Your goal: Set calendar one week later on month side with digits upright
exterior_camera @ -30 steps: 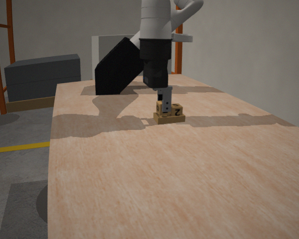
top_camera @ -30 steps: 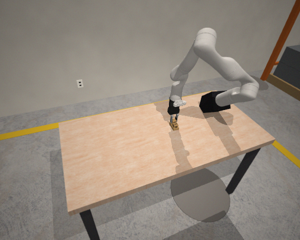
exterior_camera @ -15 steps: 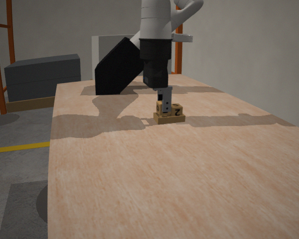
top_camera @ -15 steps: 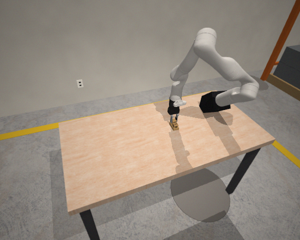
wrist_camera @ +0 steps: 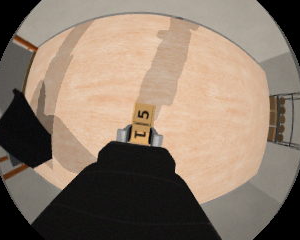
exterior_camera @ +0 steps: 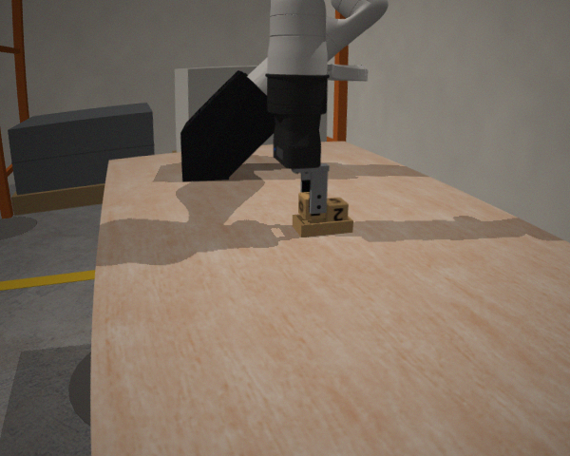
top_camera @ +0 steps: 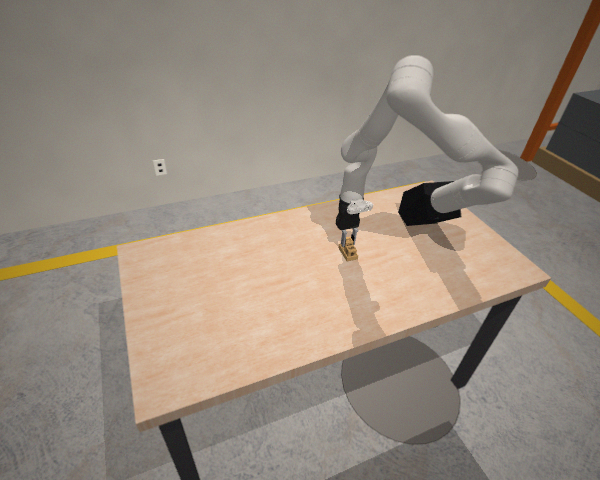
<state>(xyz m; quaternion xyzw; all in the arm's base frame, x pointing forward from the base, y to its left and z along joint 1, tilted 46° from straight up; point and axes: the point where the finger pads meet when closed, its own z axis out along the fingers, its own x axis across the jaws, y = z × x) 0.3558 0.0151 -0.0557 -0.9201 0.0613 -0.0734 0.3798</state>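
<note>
The wooden tray is 1 cm to the left of my hand and 4 cm below it.
</note>
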